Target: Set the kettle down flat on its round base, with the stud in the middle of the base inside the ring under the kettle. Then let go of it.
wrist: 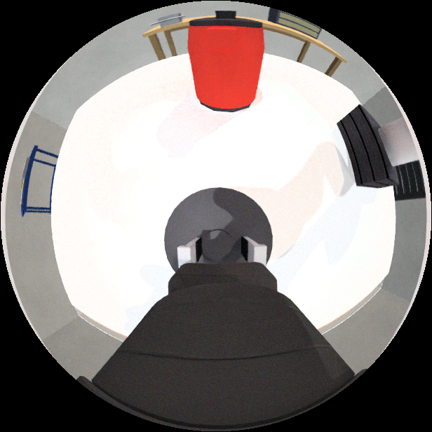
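The red kettle (226,67) with its black lid and knob stands upright on the white table (110,190) at the top of the view, apart from the base. Its handle and its underside with the ring are hidden. The dark grey round base (187,215) lies flat below the gripper, with a round stud (217,241) in its middle. My gripper (221,245) is open and empty, pointing down over the base, with the stud showing between its fingers. How high the fingertips are above the base is hard to tell. A shadow falls across part of the base.
A black ribbed box (367,147) stands at the right edge of the white table, with a pale object (402,142) beyond it. A wooden table (303,51) stands behind the kettle. A blue frame (37,210) stands off the left edge.
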